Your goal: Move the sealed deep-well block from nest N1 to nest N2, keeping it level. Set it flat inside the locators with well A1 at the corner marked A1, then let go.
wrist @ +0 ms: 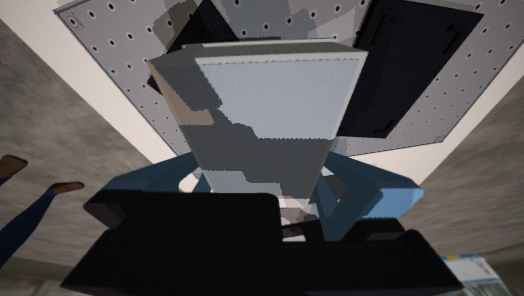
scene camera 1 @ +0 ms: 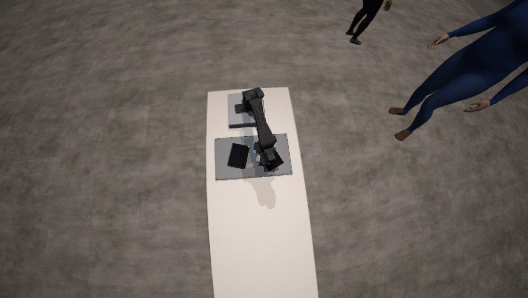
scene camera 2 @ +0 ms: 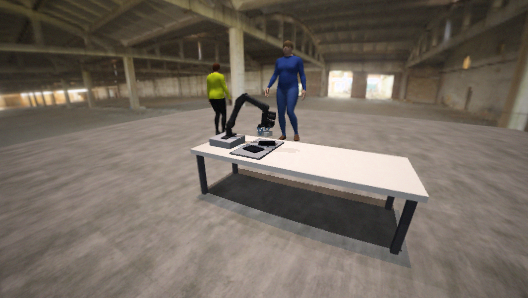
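Pixels of known places: gripper, fingertip midpoint: point(wrist: 262, 147) point(scene camera 2: 263, 134); arm's base, link origin: point(wrist: 313, 225) point(scene camera 1: 248, 107) point(scene camera 2: 229, 136).
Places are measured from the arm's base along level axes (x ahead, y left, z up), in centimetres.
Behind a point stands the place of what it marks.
Observation:
My gripper point(scene camera 1: 265, 148) {x 35.8, y 5.3, z 4.1 cm} point(scene camera 2: 264, 130) {x 35.8, y 5.3, z 4.1 cm} point(wrist: 262, 147) {x 35.8, y 5.3, z 4.1 cm} is shut on the pale deep-well block point(scene camera 2: 265, 134) {x 40.7, y -0.1, z 5.9 cm} point(wrist: 280, 100) {x 41.6, y 3.0, z 7.8 cm}, with a blue finger at each side. The block hangs above the perforated grey plate point(scene camera 1: 220, 150) {x 28.0, y -23.7, z -5.9 cm} point(scene camera 2: 240, 152) {x 27.3, y -23.1, z -5.9 cm} point(wrist: 120, 50) {x 46.6, y 19.5, z -6.0 cm} and looks about level in scene camera 2. One black nest point(wrist: 202, 30) {x 45.4, y 8.7, z -4.2 cm} is partly hidden behind the block in the wrist view, its edges turned relative to the block's. The other black nest point(scene camera 1: 238, 155) {x 33.7, y -11.5, z -4.7 cm} point(scene camera 2: 253, 149) {x 35.5, y -14.4, z -4.8 cm} point(wrist: 410, 70) {x 35.5, y -14.1, z -4.8 cm} holds no block. Nest labels, the A1 mark and well A1 cannot be made out.
The arm stands on a grey base box point(scene camera 1: 234, 119) {x 8.0, y -11.3, z -0.7 cm} point(scene camera 2: 227, 142) {x 8.9, y -15.7, z -1.2 cm} at one end of the long white table point(scene camera 1: 260, 235) {x 88.4, y -4.6, z -7.3 cm} point(scene camera 2: 350, 167) {x 116.1, y -16.2, z -7.3 cm}. A person in blue point(scene camera 1: 465, 65) point(scene camera 2: 288, 75) and a person in a yellow top point(scene camera 2: 216, 86) stand beyond the table.

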